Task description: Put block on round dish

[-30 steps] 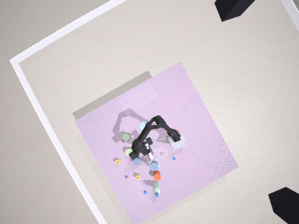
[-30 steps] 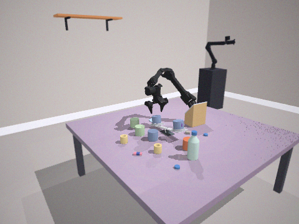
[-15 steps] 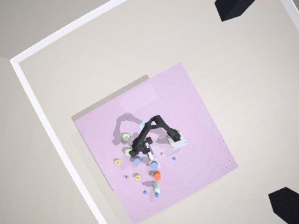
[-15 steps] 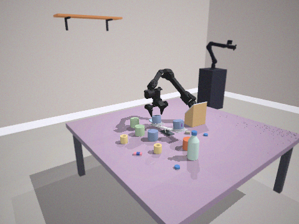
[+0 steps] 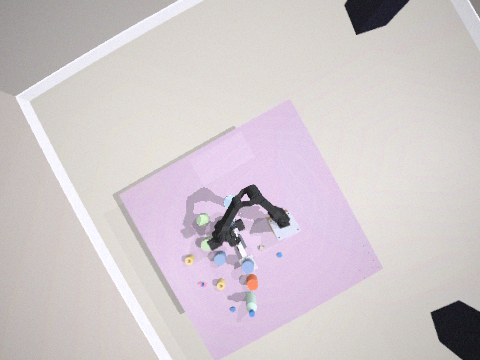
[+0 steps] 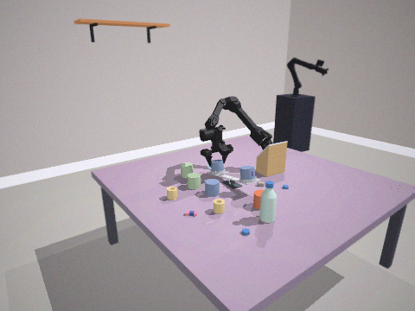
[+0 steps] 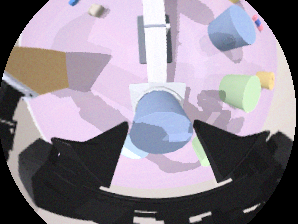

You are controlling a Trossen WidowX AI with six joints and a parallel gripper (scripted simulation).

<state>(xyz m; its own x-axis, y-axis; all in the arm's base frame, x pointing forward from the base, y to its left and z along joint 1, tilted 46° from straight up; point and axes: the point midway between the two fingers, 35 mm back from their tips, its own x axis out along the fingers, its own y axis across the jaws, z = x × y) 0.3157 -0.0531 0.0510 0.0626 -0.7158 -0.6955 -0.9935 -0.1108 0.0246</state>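
The teal block is 30 mm below my gripper tip. Also, from my gripper tip: pale round dish: 130 mm to the right, 70 mm below, 60 mm behind; orange cylinder: 380 mm to the left, 30 mm below.
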